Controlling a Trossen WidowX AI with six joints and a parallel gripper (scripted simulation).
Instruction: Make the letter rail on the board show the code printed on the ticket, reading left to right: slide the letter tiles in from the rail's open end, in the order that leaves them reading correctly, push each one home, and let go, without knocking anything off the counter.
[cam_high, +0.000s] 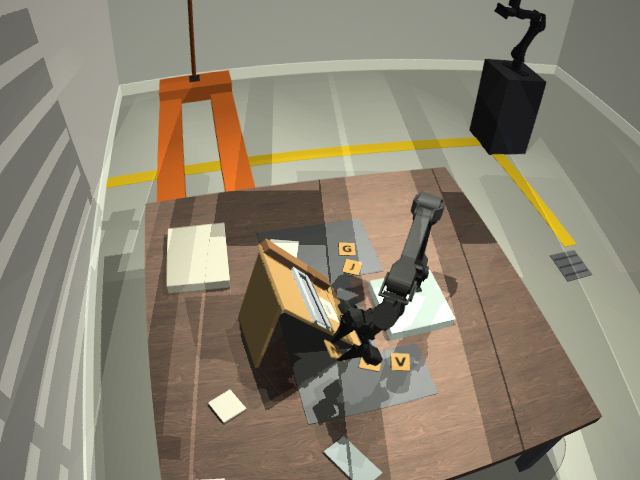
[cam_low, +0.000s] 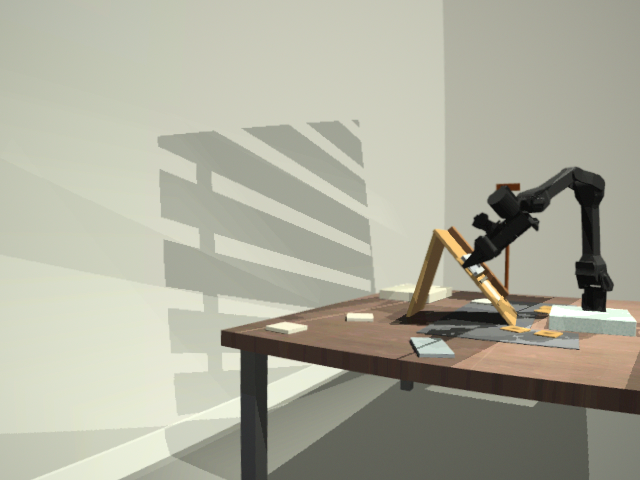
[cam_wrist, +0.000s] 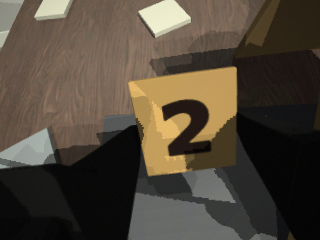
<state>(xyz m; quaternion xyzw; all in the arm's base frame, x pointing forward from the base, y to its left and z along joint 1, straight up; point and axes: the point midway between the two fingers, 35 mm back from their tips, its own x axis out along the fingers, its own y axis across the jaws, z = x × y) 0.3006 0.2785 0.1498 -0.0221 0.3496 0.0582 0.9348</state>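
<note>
My gripper tip is now 30 mm past the white ticket, 200 mm to the left of it and 80 mm above it. From my gripper tip the other things lie so: white card (40 mm ahead, 540 mm to the right, 160 mm below); then grey-blue pad (260 mm to the left, 160 mm below); then grey mat (120 mm behind, 250 mm to the right, 170 mm below).
</note>
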